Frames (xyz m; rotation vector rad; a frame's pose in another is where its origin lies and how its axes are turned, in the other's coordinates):
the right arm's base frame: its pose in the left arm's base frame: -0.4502 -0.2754 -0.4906 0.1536 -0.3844 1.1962
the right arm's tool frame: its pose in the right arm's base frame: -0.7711 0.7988 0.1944 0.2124 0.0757 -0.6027
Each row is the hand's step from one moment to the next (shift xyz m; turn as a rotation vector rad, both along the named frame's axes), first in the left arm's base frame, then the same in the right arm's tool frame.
Working: the left arm's base frame: its pose in the right arm's tool frame: 1.7270 -0.1557 0.3425 -0.3782 0.1246 -0.6409

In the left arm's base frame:
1: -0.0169 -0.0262 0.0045 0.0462 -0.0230 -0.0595
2: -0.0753 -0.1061 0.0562 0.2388 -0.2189 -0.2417
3: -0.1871 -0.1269 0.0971 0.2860 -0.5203 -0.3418
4: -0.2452 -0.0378 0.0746 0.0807 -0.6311 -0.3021
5: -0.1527 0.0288 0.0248 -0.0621 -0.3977 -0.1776
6: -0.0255 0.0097 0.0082 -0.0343 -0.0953 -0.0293
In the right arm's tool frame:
1: -0.0271 -0.0077 0.0141 0.0103 -0.0630 -0.0461
2: -0.1065 -0.0154 0.0922 0.0126 -0.3792 -0.1393
3: -0.1979 0.0493 0.1377 -0.1413 -0.6601 -0.1168
4: -0.1995 0.1431 0.0828 -0.3577 -0.6055 -0.0384
5: -0.0999 0.1210 0.0116 -0.3125 -0.3094 -0.0126
6: -0.0130 0.0251 0.0038 -0.0873 -0.0584 0.0092

